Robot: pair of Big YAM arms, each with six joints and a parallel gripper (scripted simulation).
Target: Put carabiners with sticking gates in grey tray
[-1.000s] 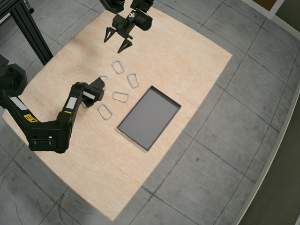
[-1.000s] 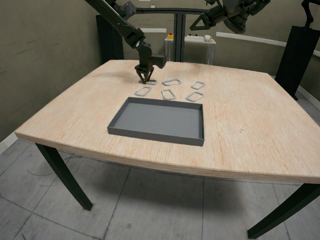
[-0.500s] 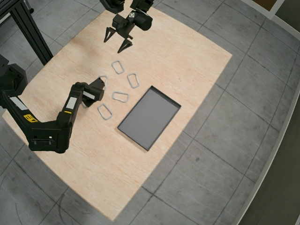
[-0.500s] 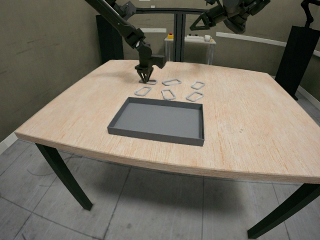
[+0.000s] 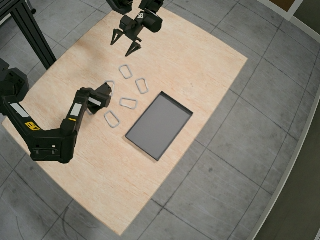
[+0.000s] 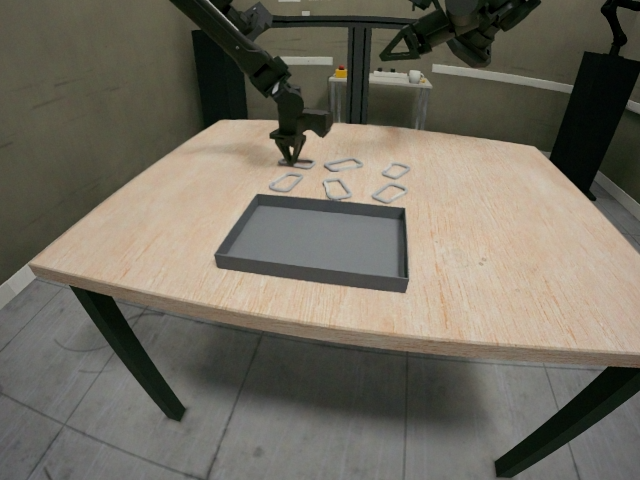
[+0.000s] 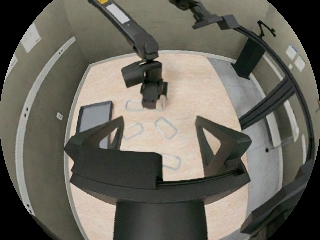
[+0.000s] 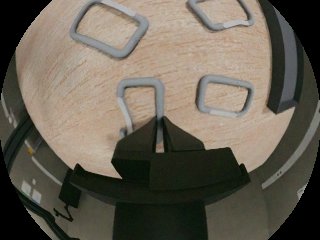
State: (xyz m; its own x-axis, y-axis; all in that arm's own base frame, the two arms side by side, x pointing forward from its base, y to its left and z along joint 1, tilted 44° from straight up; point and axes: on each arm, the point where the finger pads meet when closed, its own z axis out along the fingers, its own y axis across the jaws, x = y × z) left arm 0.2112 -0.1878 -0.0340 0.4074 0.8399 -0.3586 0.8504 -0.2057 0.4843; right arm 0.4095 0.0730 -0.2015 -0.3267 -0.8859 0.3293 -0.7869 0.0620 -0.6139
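Now: right hand 290 mm short of the grey tray and 160 mm to the right of it.
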